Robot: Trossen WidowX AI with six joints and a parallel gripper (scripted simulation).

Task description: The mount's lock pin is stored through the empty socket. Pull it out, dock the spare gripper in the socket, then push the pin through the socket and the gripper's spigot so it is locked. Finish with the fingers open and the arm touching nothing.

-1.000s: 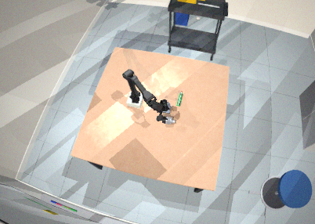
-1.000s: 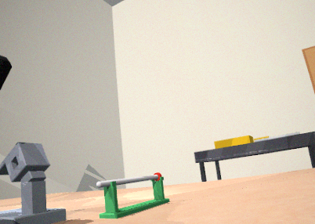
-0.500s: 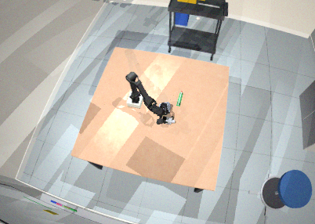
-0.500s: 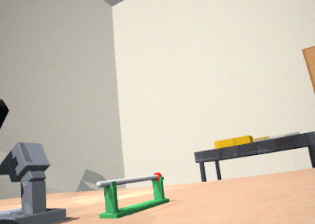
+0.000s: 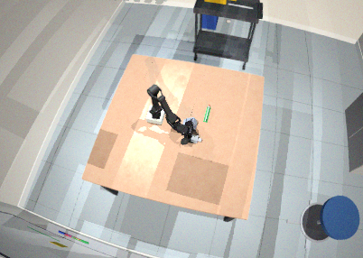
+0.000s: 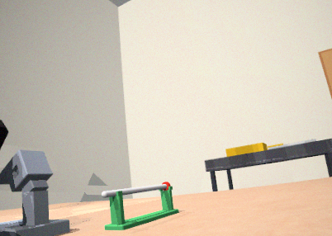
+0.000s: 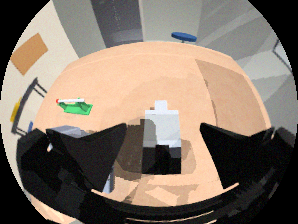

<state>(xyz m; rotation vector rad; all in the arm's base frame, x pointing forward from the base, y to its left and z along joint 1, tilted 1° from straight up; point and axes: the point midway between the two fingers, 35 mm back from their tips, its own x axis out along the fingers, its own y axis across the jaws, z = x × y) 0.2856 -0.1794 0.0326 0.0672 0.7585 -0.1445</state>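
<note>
Now: the spare gripper 40 mm below my gripper tip. The rest, counted from my gripper tip: socket: 30 mm behind, 130 mm to the left, 10 mm below; then green cradle: 100 mm ahead, 240 mm to the left, 40 mm below.
</note>
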